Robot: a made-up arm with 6 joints. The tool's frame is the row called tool.
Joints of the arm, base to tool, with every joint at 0 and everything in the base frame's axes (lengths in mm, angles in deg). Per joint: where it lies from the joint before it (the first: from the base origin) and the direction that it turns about. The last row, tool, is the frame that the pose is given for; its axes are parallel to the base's.
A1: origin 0 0 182.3 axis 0 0 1
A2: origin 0 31.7 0 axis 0 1 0
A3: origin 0 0 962.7 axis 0 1 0
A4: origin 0 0 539.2 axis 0 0 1
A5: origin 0 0 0 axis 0 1 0
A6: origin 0 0 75.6 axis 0 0 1
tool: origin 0 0 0
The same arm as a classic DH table. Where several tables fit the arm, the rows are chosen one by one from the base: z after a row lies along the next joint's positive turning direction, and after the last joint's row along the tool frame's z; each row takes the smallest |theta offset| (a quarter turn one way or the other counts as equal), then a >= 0, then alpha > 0; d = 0 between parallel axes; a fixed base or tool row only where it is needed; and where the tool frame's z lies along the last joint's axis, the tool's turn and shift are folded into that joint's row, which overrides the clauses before.
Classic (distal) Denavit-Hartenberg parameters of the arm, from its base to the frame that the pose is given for. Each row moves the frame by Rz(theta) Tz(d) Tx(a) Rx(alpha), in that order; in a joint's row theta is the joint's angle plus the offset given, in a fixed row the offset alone. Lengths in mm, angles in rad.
A1: d 182.3; theta0 0.0000; a 0.0; alpha -1.5708
A2: d 0.0; theta0 -1.5708; a 962.7; alpha 0.0000
A3: d 31.7; theta0 1.5708; a 0.0; alpha 1.5708
A4: d 539.2; theta0 0.0000; a 0.0; alpha -1.5708
A5: d 0.0; theta0 0.0000; a 0.0; alpha 1.5708
A6: d 75.6; theta0 0.0000; a 0.0; alpha 0.0000

